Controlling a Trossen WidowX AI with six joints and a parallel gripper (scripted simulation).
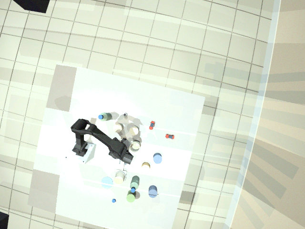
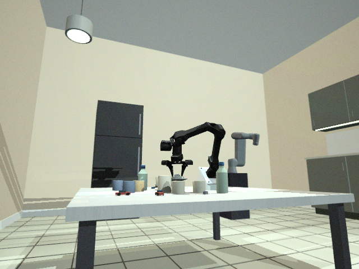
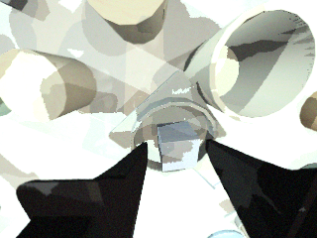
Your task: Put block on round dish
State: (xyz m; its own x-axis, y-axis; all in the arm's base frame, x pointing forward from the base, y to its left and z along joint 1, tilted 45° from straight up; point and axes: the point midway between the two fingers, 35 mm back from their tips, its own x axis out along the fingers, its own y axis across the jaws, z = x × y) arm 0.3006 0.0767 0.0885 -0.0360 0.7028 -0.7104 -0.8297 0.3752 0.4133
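My gripper tip is now 8 cm past the pale blue round dish, 36 cm to the left of it and 8 cm above it. The rest, counted from my gripper tip: pale grey block: right at my gripper tip; then small balance: 1 cm ahead, 12 cm to the right, 6 cm below; then orange cup: 20 cm ahead, 12 cm to the right, 5 cm below.
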